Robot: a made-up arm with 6 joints. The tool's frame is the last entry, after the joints. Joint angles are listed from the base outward. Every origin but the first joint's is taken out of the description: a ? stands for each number. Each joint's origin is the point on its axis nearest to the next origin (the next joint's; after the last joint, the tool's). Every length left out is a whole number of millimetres.
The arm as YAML. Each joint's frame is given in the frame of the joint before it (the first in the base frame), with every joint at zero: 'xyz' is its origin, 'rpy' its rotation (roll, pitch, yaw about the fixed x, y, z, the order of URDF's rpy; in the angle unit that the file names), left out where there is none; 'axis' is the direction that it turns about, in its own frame. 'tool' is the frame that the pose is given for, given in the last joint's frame.
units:
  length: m
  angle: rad
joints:
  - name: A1
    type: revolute
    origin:
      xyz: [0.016, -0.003, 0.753]
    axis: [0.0, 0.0, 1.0]
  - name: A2
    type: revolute
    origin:
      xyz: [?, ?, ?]
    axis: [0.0, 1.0, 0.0]
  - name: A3
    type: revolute
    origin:
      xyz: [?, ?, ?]
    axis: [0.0, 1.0, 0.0]
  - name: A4
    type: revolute
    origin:
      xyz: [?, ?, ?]
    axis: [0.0, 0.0, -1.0]
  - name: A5
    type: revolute
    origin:
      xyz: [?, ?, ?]
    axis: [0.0, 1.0, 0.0]
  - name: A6
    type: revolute
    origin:
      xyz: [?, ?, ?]
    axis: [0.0, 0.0, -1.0]
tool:
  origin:
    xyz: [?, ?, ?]
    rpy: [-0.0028, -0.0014, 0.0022]
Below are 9 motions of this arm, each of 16 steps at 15 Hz.
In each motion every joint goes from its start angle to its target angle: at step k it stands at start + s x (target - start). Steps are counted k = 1, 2, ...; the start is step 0. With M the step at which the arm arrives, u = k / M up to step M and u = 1 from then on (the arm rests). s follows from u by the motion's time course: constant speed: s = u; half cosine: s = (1 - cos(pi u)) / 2; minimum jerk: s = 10 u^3 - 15 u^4 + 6 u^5.
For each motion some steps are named. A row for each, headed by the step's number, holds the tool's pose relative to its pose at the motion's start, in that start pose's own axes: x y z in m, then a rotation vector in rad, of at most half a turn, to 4 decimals.
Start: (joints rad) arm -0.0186 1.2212 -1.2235 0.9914 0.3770 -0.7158
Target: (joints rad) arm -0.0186 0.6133 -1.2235 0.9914 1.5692 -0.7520
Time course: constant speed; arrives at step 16
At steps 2, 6, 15, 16:
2: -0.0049 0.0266 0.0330 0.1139 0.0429 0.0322
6: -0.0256 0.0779 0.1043 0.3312 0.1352 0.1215
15: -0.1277 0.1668 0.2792 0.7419 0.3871 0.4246
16: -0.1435 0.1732 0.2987 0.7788 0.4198 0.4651

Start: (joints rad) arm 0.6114 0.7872 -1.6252 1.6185 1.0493 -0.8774
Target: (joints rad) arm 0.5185 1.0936 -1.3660 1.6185 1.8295 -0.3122
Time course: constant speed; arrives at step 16
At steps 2, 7, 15, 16:
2: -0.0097 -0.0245 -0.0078 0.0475 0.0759 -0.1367
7: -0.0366 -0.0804 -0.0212 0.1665 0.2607 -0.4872
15: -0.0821 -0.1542 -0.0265 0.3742 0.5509 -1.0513
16: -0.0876 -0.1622 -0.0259 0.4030 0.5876 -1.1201

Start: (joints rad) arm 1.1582 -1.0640 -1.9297 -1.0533 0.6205 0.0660
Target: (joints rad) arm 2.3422 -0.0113 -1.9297 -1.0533 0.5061 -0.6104
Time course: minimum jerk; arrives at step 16
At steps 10, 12, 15, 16:
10: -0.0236 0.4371 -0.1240 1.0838 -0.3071 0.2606
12: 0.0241 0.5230 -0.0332 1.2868 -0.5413 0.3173
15: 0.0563 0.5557 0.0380 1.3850 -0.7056 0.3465
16: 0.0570 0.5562 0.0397 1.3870 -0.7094 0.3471

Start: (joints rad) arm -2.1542 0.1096 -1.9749 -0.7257 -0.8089 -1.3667
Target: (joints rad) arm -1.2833 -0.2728 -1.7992 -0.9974 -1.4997 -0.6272
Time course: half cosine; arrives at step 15
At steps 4, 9, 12, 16:
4: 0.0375 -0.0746 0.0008 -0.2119 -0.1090 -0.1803
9: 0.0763 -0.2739 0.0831 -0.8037 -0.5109 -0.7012
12: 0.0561 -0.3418 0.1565 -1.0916 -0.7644 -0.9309
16: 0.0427 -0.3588 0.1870 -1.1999 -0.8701 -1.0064

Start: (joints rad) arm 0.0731 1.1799 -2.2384 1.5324 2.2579 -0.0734
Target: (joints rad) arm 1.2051 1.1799 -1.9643 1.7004 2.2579 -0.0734
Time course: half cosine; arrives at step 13
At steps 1, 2, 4, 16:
1: 0.0047 -0.0020 -0.0101 -0.0011 0.0146 -0.0062
2: 0.0175 -0.0083 -0.0401 -0.0044 0.0573 -0.0248
4: 0.0527 -0.0373 -0.1548 -0.0190 0.2129 -0.0987
16: -0.0712 -0.2808 -0.6793 -0.1645 0.9009 -0.5525

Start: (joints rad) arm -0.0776 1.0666 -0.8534 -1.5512 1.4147 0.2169
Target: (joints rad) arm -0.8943 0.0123 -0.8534 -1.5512 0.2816 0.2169
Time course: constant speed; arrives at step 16
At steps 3, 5, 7, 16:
3: -0.0711 -0.0182 -0.0361 0.1434 -0.2062 -0.2310
5: -0.1241 -0.0228 -0.0603 0.2104 -0.3293 -0.3966
7: -0.1811 -0.0202 -0.0830 0.2524 -0.4388 -0.5686
16: -0.4517 0.0854 -0.1197 0.1021 -0.7171 -1.3185

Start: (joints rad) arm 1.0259 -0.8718 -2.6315 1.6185 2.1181 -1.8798
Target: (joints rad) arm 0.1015 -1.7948 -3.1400 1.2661 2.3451 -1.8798
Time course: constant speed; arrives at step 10
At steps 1, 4, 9, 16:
1: 0.0406 -0.0058 -0.0484 0.1167 0.1475 0.0574
4: 0.1251 0.0130 -0.2363 0.4960 0.5572 0.2338
9: 0.1393 0.2041 -0.5720 1.1766 1.0845 0.6039
16: 0.1291 0.2664 -0.6249 1.3118 1.1572 0.6987

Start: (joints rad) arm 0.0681 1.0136 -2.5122 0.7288 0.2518 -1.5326
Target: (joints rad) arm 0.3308 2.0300 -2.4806 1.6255 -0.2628 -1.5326
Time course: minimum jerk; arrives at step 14
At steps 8, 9, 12, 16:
8: -0.2692 0.4102 -0.0698 0.1577 0.4417 -0.5137
9: -0.3241 0.4876 -0.0427 0.1586 0.5777 -0.5729
12: -0.4226 0.6149 0.0402 0.1319 0.8563 -0.6339
16: -0.4325 0.6267 0.0512 0.1269 0.8870 -0.6364

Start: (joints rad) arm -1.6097 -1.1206 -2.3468 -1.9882 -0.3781 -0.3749
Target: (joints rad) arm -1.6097 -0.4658 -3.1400 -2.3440 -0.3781 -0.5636
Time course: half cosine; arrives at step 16
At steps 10, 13, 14, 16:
10: 0.0871 0.1360 -0.0788 0.0347 0.0375 0.3893
13: 0.1243 0.1801 -0.0872 0.0512 0.0519 0.5145
14: 0.1323 0.1890 -0.0878 0.0549 0.0549 0.5402
16: 0.1390 0.1962 -0.0880 0.0581 0.0574 0.5613

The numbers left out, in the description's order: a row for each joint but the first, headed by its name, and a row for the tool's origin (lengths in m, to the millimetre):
A2: 0.017 0.049 0.0
A3: 0.102 0.0 0.428
A4: 0.074 0.0 -0.211
A5: -0.024 -0.011 0.0
A6: 0.085 0.0 -0.114
tool: -0.016 0.029 0.0

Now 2 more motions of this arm.
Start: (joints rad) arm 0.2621 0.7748 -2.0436 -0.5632 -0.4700 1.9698
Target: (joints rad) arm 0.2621 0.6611 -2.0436 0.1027 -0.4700 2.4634
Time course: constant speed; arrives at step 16
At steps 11, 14, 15, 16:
11: 0.0708 0.0627 0.0335 0.1884 -0.1548 -0.7346
14: 0.0891 0.0728 0.0457 0.2503 -0.1817 -0.9361
15: 0.0950 0.0755 0.0500 0.2717 -0.1892 -1.0033
16: 0.1007 0.0779 0.0543 0.2936 -0.1959 -1.0706

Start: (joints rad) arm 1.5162 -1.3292 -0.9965 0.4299 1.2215 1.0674
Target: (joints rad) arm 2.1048 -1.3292 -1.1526 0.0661 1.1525 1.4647
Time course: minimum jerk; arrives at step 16
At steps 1, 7, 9, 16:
1: 0.0001 0.0000 0.0003 0.0003 0.0003 0.0000
7: 0.0310 -0.0062 0.0457 0.0567 0.0615 -0.0002
9: 0.0555 -0.0089 0.0701 0.0993 0.1028 -0.0079
16: 0.1046 -0.0113 0.1036 0.1798 0.1816 -0.0360

